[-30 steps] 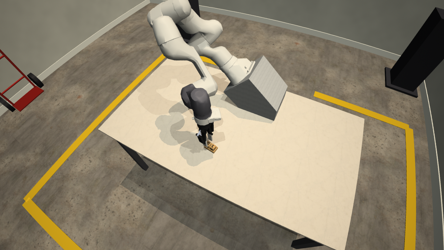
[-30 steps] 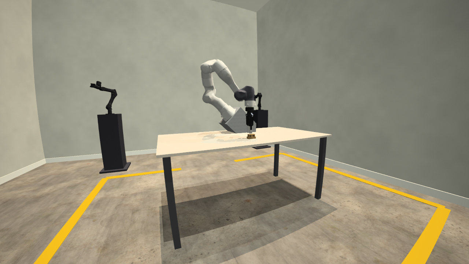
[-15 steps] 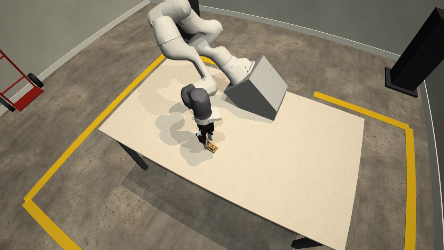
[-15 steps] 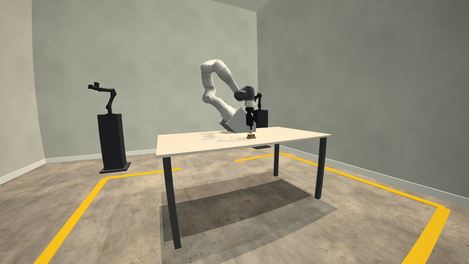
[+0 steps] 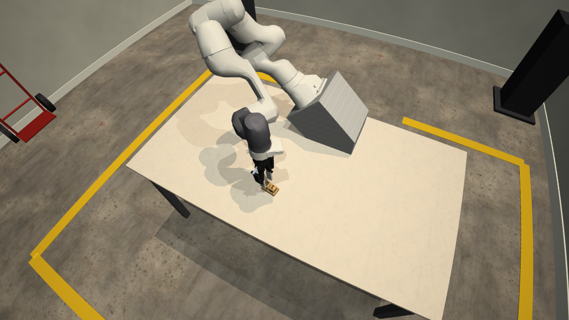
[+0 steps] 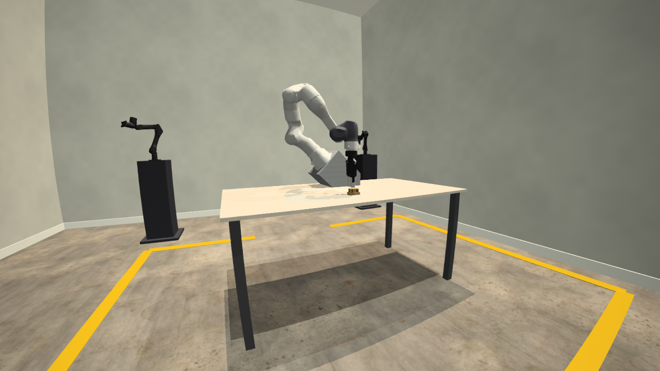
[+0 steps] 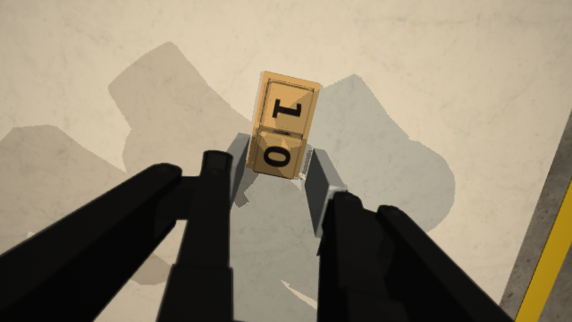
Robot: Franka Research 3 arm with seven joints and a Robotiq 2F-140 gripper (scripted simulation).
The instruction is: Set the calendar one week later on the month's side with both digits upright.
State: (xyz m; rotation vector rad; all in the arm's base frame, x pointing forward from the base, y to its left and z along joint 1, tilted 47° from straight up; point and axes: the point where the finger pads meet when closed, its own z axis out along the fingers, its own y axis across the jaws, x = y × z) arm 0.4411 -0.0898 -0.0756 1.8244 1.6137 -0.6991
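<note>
Right now my hand is 6 cm above the wooden digit cube. From my hand the other things lie so: wooden tray: 2 cm to the left, 7 cm below.
</note>
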